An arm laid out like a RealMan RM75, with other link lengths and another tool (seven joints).
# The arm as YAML. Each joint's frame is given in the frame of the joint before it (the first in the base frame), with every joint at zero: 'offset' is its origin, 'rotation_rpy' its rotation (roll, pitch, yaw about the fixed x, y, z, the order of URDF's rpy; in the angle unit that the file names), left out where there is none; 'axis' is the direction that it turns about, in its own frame. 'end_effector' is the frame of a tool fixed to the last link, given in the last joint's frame.
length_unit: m
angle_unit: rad
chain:
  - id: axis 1
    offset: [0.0, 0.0, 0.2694]
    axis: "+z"
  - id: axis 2
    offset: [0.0, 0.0, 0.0]
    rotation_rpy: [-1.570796, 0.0, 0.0]
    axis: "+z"
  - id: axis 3
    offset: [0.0, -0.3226, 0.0]
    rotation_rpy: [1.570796, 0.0, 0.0]
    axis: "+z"
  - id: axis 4
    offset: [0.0, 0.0, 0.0]
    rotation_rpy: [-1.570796, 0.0, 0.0]
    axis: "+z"
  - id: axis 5
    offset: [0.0, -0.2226, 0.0]
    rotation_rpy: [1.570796, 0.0, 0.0]
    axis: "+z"
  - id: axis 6
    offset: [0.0, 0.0, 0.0]
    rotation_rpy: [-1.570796, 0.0, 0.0]
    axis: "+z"
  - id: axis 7
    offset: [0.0, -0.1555, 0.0]
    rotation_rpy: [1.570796, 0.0, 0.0]
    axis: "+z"
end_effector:
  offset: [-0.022, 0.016, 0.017]
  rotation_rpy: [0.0, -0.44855, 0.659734]
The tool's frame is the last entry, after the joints.
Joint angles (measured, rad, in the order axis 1, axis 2, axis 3, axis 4, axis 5, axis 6, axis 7), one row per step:
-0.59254 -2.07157 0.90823 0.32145 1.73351 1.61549 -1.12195
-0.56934 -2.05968 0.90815 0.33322 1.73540 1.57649 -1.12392
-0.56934 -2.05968 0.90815 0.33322 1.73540 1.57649 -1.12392
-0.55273 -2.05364 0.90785 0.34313 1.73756 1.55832 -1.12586
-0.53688 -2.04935 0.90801 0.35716 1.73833 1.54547 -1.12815
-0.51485 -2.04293 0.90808 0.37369 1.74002 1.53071 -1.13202
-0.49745 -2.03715 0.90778 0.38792 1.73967 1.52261 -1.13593
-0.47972 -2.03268 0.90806 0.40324 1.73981 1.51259 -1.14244
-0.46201 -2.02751 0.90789 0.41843 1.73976 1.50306 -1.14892
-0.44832 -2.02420 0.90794 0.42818 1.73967 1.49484 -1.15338
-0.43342 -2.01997 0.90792 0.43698 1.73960 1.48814 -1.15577
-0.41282 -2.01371 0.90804 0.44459 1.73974 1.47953 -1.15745
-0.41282 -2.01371 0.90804 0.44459 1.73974 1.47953 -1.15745
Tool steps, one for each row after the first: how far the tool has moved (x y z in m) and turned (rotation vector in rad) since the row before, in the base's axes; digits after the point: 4 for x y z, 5 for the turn. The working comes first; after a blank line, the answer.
Tool pose at each row, in the base's axes (x y z in m, rotation vector in rad; the steps are taken from these numbers as rounded here):
-0.2805 0.3257 -0.0958 -2.77850 0.32662 -0.25910
-0.2953 0.3281 -0.0916 -2.75826 0.28596 -0.18735
-0.2953 0.3281 -0.0916 -2.75826 0.28596 -0.18735
-0.3042 0.3280 -0.0887 -2.74707 0.26324 -0.14960
-0.3114 0.3278 -0.0856 -2.73502 0.24780 -0.11985
-0.3214 0.3264 -0.0812 -2.72157 0.22462 -0.08233
-0.3289 0.3252 -0.0768 -2.71012 0.20770 -0.05706
-0.3362 0.3238 -0.0729 -2.69978 0.18779 -0.03081
-0.3436 0.3223 -0.0686 -2.68871 0.16793 -0.00466
-0.3493 0.3206 -0.0658 -2.68096 0.15068 0.01501
-0.3556 0.3183 -0.0627 -2.67303 0.13442 0.03470
-0.3646 0.3140 -0.0589 -2.66434 0.10995 0.06078
-0.3646 0.3140 -0.0589 -2.66434 0.10995 0.06078

-0.0148 0.0024 0.0042 0.03198 0.04038 0.03729
0.0000 0.0000 0.0000 0.00000 0.00000 0.00000
-0.0089 -0.0001 0.0029 0.01663 0.02135 0.02071
-0.0072 -0.0002 0.0031 0.01581 0.01697 0.01464
-0.0100 -0.0014 0.0044 0.01790 0.02129 0.02124
-0.0075 -0.0012 0.0044 0.01417 0.01407 0.01525
-0.0073 -0.0014 0.0039 0.01300 0.01450 0.01764
-0.0074 -0.0015 0.0043 0.01339 0.01451 0.01767
-0.0057 -0.0017 0.0028 0.00940 0.01064 0.01502
-0.0063 -0.0023 0.0031 0.00933 0.01088 0.01438
-0.0090 -0.0043 0.0038 0.01037 0.01405 0.02130
0.0000 0.0000 0.0000 0.00000 0.00000 0.00000

